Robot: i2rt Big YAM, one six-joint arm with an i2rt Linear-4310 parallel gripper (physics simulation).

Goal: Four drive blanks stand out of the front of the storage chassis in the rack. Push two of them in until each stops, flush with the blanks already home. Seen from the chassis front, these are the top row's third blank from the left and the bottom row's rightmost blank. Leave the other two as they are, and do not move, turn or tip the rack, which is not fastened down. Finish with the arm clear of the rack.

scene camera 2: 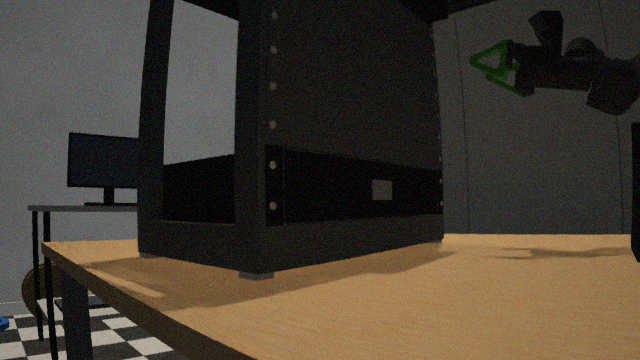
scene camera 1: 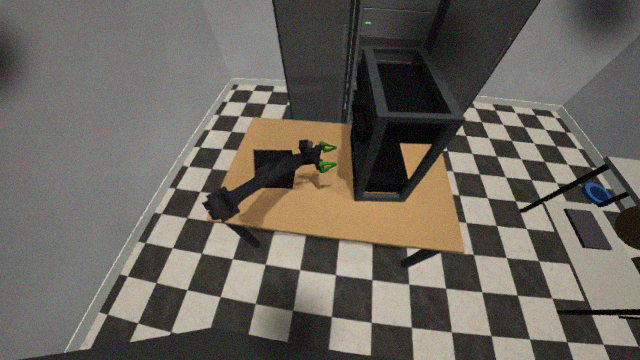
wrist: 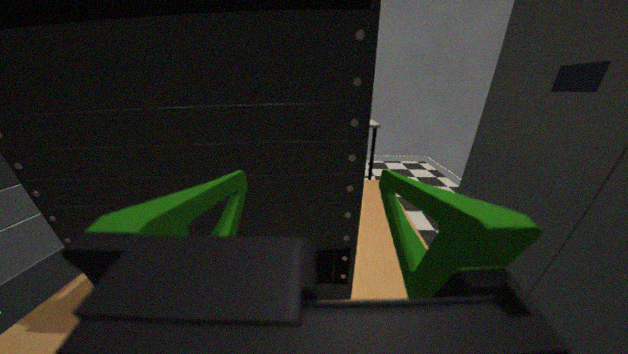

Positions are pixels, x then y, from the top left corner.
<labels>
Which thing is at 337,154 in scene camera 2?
A dark rack.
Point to a dark rack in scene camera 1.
394,103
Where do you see a dark rack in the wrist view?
304,164
</labels>
